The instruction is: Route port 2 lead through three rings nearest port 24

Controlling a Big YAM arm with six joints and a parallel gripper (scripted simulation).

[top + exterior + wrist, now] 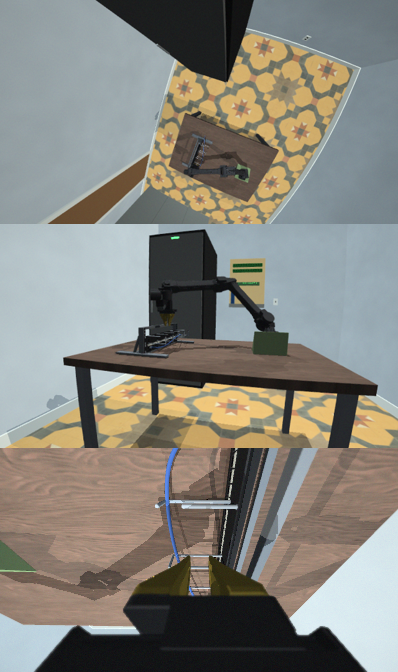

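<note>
The rack lies 80 mm below my hand, 60 mm ahead of it and 50 mm to the right of it.
</note>
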